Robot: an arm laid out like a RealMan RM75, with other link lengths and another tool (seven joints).
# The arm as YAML. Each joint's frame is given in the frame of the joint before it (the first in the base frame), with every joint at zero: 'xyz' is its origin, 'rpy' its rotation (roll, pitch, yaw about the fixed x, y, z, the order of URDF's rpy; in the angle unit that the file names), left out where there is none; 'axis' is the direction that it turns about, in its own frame. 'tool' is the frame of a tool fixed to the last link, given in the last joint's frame.
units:
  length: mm
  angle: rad
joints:
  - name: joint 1
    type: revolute
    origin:
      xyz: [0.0, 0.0, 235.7]
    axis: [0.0, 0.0, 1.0]
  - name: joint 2
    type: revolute
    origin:
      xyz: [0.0, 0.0, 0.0]
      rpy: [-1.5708, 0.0, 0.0]
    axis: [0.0, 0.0, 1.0]
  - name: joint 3
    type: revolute
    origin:
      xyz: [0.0, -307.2, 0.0]
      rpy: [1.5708, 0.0, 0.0]
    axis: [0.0, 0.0, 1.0]
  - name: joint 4
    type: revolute
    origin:
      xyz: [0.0, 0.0, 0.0]
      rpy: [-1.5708, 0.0, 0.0]
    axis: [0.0, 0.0, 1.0]
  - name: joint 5
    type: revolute
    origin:
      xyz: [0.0, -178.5, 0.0]
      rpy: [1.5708, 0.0, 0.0]
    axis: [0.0, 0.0, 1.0]
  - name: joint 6
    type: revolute
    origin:
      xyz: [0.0, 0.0, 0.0]
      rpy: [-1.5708, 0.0, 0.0]
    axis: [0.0, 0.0, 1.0]
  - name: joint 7
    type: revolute
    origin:
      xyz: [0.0, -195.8, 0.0]
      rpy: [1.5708, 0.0, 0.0]
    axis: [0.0, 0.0, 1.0]
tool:
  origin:
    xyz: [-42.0, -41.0, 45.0]
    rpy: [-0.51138, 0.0, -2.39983]
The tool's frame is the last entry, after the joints.
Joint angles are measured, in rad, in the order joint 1, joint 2, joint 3, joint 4, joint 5, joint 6, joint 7. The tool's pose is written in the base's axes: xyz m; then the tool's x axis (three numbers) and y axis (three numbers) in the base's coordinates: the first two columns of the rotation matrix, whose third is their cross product. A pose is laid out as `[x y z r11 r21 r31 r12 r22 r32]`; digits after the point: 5 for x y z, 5 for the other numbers.
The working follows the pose.
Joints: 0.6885, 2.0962, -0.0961, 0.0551, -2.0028, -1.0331, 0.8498
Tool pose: [0.24983 0.47132 -0.13003 0.06698 0.69533 0.71556 0.98067 -0.17804 0.08121]
Where each joint sits with the arm in this pose, in the base's axes (m; each line is computed from the numbers above, not from the rounded line before):
joint 1: 0.0000 0.0000 0.2357
joint 2: 0.0000 0.0000 0.2357
joint 3: 0.2052 0.1689 0.0816
joint 4: 0.2052 0.1689 0.0816
joint 5: 0.3211 0.2630 -0.0162
joint 6: 0.3211 0.2630 -0.0162
joint 7: 0.2585 0.3989 -0.1425
the tool: 0.2498 0.4713 -0.1300

